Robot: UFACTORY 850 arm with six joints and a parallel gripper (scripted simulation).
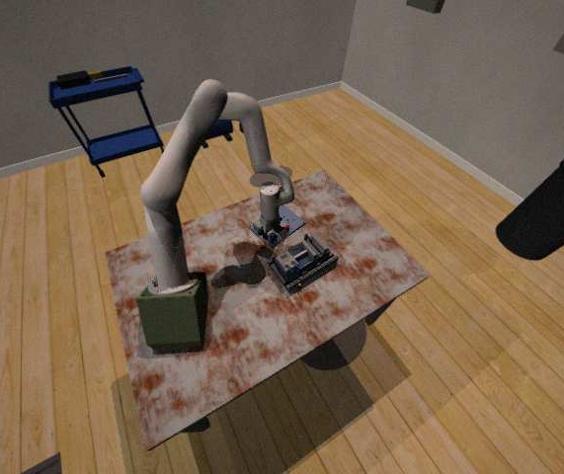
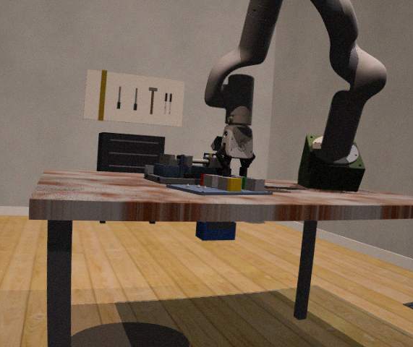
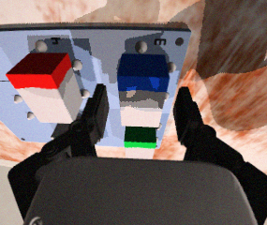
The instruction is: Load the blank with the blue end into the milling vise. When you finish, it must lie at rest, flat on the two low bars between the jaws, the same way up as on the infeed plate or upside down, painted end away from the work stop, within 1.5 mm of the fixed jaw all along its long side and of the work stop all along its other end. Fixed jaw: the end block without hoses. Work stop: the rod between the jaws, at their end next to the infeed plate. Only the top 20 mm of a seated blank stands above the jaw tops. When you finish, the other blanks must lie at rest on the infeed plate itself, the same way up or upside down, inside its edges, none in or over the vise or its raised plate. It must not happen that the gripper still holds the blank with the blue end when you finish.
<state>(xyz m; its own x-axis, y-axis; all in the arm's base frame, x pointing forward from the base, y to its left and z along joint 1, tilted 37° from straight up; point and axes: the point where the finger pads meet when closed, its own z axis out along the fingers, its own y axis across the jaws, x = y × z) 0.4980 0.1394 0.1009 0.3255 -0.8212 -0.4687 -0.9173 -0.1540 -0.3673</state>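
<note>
The blue-ended blank lies 2 cm below my hand. From my hand the other things lie so: green-ended blank 3 cm behind, 8 cm to the left, 2 cm below; then red-ended blank 8 cm ahead, 3 cm to the left, 2 cm below; then light blue infeed plate 7 cm ahead, 7 cm to the left, 4 cm below.
</note>
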